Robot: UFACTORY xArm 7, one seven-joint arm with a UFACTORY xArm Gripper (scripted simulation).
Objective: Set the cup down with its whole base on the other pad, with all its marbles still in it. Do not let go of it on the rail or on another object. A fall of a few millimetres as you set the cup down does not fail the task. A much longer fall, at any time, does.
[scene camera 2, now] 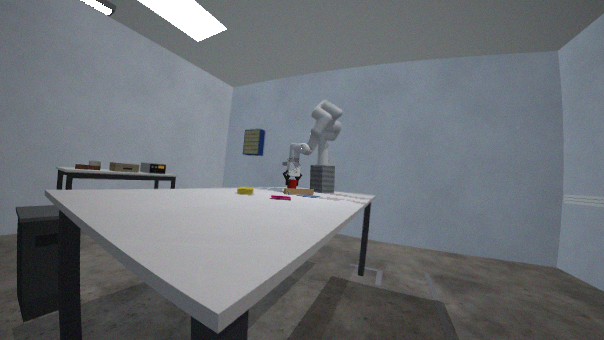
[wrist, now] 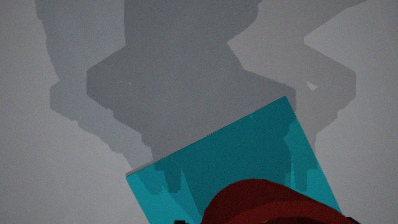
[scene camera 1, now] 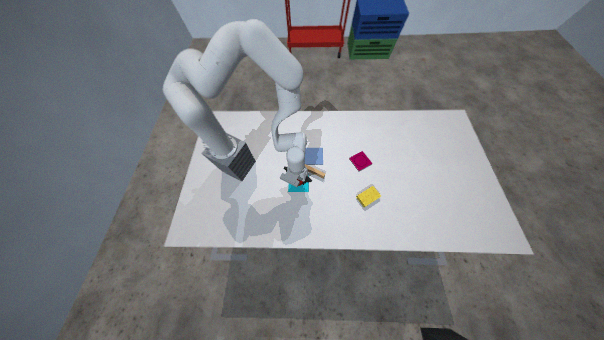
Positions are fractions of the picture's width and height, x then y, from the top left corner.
Scene:
A teal pad (wrist: 0.68,0.64): 20 cm from the lens.

